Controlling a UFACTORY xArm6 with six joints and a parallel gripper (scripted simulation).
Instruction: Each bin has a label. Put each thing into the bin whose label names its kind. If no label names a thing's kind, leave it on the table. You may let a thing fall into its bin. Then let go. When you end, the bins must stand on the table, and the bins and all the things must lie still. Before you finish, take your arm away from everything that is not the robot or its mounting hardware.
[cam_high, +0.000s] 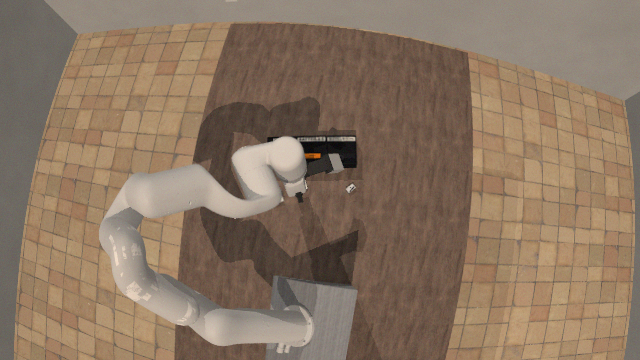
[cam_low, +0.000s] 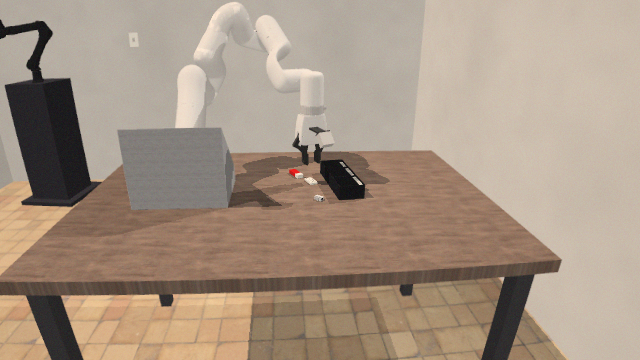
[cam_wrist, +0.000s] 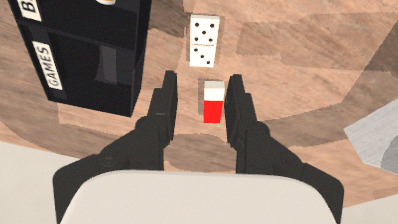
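The white domino lies 80 mm below my hand. From my hand the other things lie so: black nut (110 mm ahead, 100 mm to the right, 80 mm below); then orange battery (90 mm ahead, 80 mm below, 20 mm to the right); then eraser (80 mm below, 60 mm to the left, 50 mm behind).
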